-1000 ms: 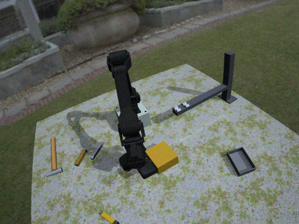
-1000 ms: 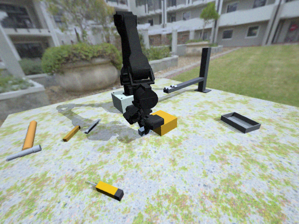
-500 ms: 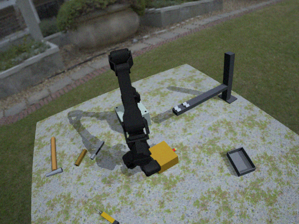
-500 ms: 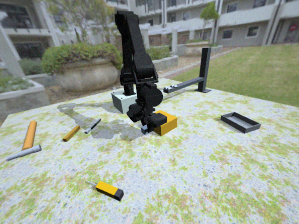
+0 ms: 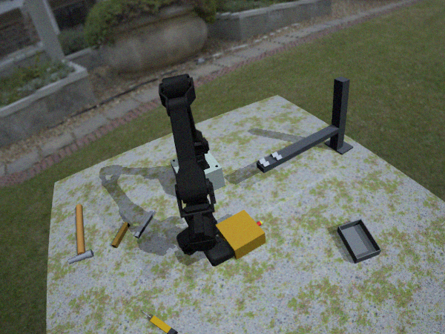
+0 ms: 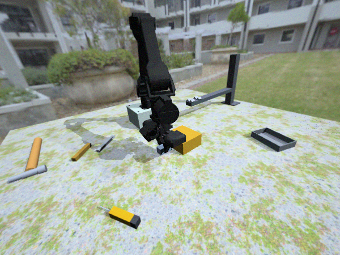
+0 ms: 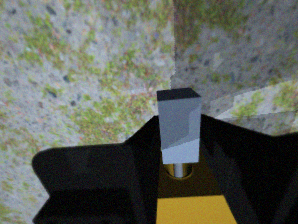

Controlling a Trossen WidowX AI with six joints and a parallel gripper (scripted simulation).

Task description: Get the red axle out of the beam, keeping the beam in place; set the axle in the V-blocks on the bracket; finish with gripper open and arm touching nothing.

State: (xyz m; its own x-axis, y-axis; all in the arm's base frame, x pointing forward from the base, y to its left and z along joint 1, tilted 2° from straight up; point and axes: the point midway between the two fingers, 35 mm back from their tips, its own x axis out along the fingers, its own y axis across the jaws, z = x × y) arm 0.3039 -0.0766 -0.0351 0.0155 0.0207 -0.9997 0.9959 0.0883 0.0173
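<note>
The yellow beam lies 9 cm to the left of my gripper tip, 1 cm behind it and 1 cm above it. Also, from my gripper tip: yellow-and-black tool 21 cm to the right, 15 cm ahead, 1 cm below; then grey bar 22 cm behind, 17 cm to the right, 1 cm below; then grey block tool 2 cm to the left, 1 cm above.
</note>
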